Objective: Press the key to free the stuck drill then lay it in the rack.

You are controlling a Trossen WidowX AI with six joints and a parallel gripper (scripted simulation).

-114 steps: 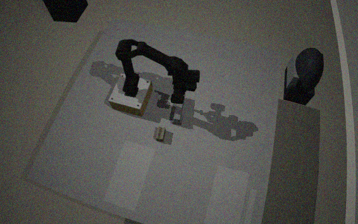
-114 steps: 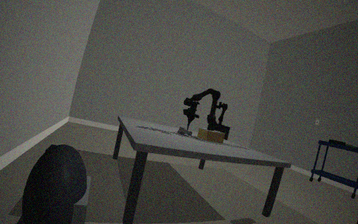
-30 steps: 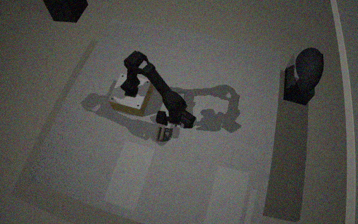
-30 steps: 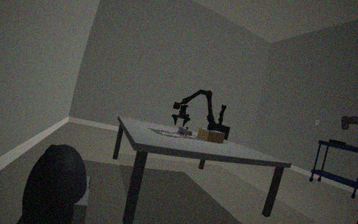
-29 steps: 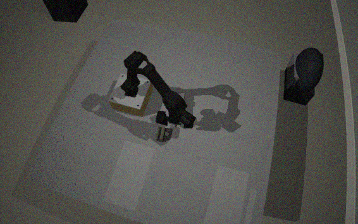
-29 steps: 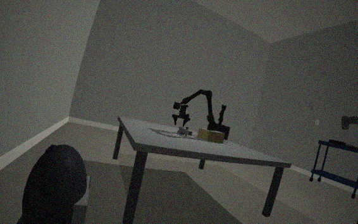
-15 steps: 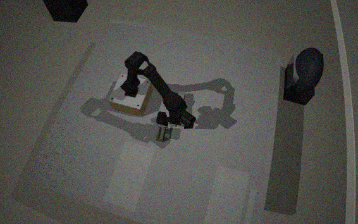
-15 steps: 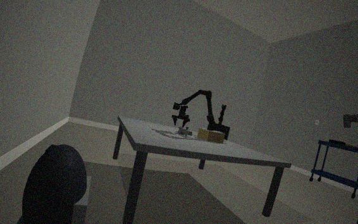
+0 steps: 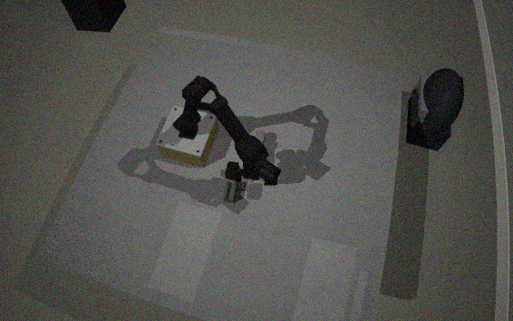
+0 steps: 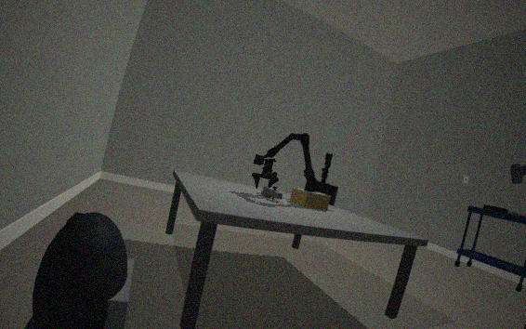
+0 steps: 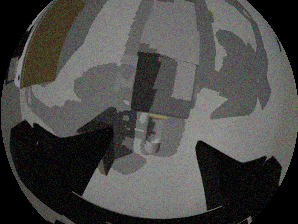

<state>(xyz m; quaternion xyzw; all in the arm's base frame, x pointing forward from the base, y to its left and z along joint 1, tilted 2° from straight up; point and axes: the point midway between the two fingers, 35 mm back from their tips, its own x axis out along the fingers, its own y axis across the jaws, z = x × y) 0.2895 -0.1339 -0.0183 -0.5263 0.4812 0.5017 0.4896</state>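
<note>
Right now my gripper tip is 6 cm to the right of the drill, 1 cm below it and 1 cm past it. The rest, counted from my gripper tip: rack: 8 cm behind, 5 cm to the right, 2 cm below; then grey fixture: 12 cm to the left, 1 cm behind.
</note>
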